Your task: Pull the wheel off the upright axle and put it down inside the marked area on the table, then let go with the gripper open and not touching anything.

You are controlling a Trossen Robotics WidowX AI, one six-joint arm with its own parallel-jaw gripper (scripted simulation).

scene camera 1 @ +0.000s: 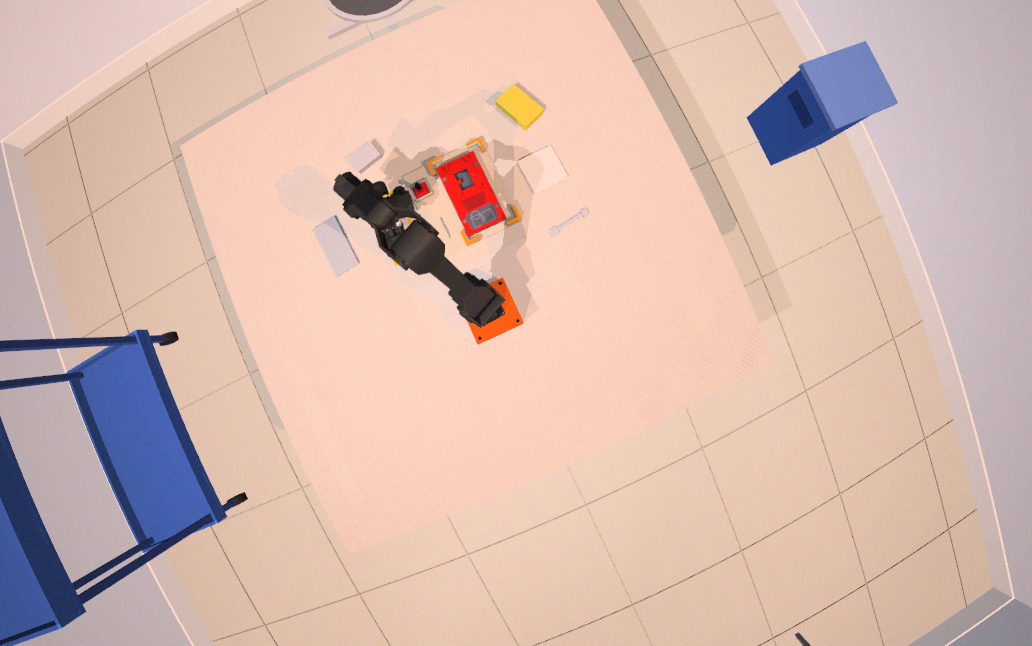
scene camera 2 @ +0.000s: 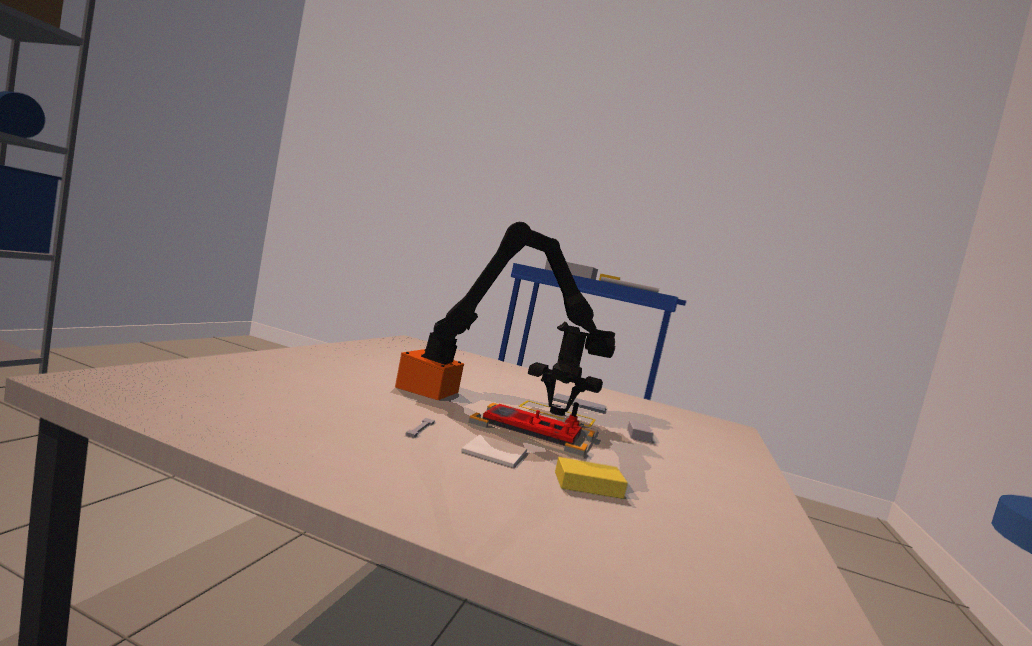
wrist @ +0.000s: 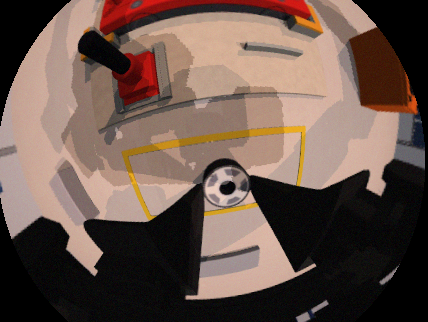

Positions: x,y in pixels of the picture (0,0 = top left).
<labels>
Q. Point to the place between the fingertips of the gripper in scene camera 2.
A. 558,409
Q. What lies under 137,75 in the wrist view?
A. An axle block.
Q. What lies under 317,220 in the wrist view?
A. The gripper.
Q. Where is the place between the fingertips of the gripper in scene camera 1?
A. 394,226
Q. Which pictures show the white plate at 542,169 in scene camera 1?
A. Scene camera 1 and scene camera 2 only.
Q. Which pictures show the yellow block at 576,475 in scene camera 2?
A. Scene camera 1 and scene camera 2 only.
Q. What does the gripper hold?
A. A grey wheel.
</labels>
